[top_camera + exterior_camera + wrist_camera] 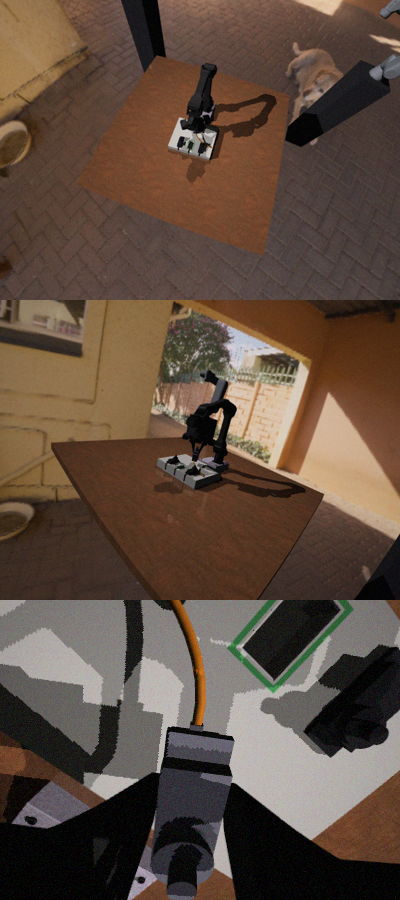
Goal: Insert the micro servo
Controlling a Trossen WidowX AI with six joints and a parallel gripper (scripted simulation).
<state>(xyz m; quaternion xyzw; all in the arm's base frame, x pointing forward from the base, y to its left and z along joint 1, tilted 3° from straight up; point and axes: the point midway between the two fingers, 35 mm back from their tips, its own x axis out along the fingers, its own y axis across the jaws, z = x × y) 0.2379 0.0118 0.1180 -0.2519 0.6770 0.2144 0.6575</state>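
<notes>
Now: the grey deck 100 mm below my gripper tip and 10 mm behind it.
</notes>
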